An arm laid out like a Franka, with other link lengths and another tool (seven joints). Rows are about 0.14 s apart.
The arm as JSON. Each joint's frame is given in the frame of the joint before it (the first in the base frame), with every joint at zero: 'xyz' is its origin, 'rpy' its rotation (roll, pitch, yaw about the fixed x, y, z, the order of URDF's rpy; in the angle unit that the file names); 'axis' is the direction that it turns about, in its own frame. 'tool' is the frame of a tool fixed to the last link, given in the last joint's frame.
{
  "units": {
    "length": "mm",
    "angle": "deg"
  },
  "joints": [
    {
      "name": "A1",
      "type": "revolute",
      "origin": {
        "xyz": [
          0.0,
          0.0,
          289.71
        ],
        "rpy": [
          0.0,
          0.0,
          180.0
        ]
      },
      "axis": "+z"
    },
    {
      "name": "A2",
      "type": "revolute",
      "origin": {
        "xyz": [
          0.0,
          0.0,
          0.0
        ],
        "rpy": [
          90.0,
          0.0,
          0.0
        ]
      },
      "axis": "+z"
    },
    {
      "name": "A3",
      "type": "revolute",
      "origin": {
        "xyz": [
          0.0,
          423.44,
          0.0
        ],
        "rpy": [
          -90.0,
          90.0,
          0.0
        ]
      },
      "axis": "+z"
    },
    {
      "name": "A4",
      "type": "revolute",
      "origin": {
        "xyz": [
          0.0,
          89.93,
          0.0
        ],
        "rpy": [
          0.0,
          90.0,
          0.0
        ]
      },
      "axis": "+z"
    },
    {
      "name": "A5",
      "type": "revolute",
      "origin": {
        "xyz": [
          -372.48,
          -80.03,
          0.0
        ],
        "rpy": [
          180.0,
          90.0,
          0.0
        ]
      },
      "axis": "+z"
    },
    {
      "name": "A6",
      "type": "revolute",
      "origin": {
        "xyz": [
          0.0,
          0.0,
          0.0
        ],
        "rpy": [
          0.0,
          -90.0,
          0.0
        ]
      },
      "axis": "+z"
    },
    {
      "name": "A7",
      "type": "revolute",
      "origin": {
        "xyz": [
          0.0,
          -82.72,
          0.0
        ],
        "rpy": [
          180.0,
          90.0,
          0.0
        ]
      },
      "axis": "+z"
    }
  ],
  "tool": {
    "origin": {
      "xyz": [
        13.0,
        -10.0,
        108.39
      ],
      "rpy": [
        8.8,
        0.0,
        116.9
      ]
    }
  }
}
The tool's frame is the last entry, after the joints.
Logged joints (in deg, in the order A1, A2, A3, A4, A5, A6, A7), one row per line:
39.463 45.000 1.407 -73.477 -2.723 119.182 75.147
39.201 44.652 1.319 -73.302 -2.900 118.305 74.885
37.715 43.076 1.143 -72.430 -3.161 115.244 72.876
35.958 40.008 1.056 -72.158 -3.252 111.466 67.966
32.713 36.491 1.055 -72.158 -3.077 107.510 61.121
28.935 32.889 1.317 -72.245 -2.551 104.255 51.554
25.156 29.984 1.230 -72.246 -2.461 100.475 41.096
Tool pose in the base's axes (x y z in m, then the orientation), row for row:
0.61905 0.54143 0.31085 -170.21 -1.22 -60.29
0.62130 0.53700 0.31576 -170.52 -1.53 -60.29
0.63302 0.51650 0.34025 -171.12 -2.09 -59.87
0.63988 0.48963 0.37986 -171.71 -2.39 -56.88
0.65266 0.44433 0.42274 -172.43 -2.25 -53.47
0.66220 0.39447 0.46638 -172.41 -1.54 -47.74
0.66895 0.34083 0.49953 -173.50 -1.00 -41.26
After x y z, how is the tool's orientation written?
As angles about the fixed x, y, z axes (roll, pitch, yaw), in degrees.
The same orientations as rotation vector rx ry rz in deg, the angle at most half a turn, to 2 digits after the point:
-148.74 86.20 -8.98
-149.12 86.38 -9.17
-150.12 86.16 -9.44
-152.78 82.45 -9.18
-155.55 78.10 -8.23
-158.77 70.09 -6.79
-163.06 61.30 -4.91

